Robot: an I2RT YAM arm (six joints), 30 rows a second.
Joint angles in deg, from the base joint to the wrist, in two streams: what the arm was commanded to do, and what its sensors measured. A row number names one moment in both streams.
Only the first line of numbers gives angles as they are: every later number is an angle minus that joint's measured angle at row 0.
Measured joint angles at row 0: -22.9 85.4 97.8 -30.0 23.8 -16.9
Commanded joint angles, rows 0 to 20: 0.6 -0.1 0.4 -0.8 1.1 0.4; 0.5 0.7 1.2 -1.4 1.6 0.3; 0.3 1.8 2.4 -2.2 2.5 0.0; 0.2 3.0 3.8 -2.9 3.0 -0.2; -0.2 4.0 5.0 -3.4 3.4 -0.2; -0.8 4.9 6.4 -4.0 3.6 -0.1; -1.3 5.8 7.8 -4.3 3.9 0.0; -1.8 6.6 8.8 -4.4 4.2 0.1; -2.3 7.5 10.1 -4.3 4.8 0.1; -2.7 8.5 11.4 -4.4 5.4 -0.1; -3.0 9.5 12.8 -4.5 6.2 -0.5; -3.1 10.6 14.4 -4.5 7.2 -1.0; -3.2 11.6 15.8 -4.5 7.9 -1.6; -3.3 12.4 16.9 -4.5 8.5 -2.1; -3.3 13.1 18.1 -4.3 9.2 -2.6; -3.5 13.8 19.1 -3.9 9.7 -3.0; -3.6 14.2 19.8 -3.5 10.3 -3.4; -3.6 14.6 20.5 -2.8 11.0 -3.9; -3.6 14.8 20.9 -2.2 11.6 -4.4; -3.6 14.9 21.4 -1.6 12.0 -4.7; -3.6 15.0 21.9 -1.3 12.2 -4.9
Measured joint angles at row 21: -3.4 14.7 19.2 -4.0 9.1 -3.3
